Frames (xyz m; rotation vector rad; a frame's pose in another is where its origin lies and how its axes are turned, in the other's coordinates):
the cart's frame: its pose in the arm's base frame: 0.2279 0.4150 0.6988 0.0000 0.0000 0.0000
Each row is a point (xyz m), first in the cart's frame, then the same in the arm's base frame.
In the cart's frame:
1: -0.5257 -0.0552 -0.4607
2: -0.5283 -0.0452 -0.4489
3: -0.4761 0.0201 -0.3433
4: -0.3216 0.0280 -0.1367
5: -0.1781 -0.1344 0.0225
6: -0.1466 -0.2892 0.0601
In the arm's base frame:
1: -0.2978 0.3598 0.2381
2: -0.3004 0.3698 0.2499
3: -0.2482 0.4351 0.3555
4: -0.0937 0.4430 0.5621
5: 0.0498 0.2806 0.7213
6: 0.0813 0.1258 0.7589

